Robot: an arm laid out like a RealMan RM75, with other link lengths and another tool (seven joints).
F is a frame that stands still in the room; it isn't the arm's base.
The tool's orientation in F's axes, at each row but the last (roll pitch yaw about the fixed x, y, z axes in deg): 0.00 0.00 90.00; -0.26 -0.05 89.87; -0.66 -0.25 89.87; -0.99 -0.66 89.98; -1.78 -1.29 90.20; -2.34 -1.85 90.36; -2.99 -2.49 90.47; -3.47 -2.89 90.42; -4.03 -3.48 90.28; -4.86 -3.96 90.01; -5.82 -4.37 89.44
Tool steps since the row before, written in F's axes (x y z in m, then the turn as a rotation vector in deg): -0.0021 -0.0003 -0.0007 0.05 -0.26 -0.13; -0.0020 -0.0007 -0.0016 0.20 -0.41 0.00; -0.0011 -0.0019 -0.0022 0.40 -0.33 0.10; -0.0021 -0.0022 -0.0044 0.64 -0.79 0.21; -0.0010 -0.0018 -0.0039 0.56 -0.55 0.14; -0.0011 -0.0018 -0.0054 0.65 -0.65 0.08; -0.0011 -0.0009 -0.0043 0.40 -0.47 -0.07; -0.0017 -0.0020 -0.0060 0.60 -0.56 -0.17; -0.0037 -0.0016 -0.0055 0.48 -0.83 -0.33; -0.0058 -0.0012 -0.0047 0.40 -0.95 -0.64; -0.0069 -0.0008 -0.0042 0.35 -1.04 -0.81
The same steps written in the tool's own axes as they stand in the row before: -0.0003 0.0021 -0.0007 -0.26 -0.05 -0.13; -0.0007 0.0020 -0.0016 -0.41 -0.20 0.00; -0.0019 0.0011 -0.0022 -0.33 -0.40 0.10; -0.0023 0.0022 -0.0043 -0.79 -0.64 0.21; -0.0019 0.0011 -0.0038 -0.55 -0.56 0.13; -0.0020 0.0013 -0.0053 -0.65 -0.65 0.07; -0.0011 0.0013 -0.0042 -0.48 -0.39 -0.07; -0.0023 0.0021 -0.0058 -0.57 -0.59 -0.18; -0.0019 0.0041 -0.0051 -0.85 -0.46 -0.31; -0.0015 0.0062 -0.0041 -0.99 -0.35 -0.60; -0.0012 0.0073 -0.0034 -1.10 -0.28 -0.76
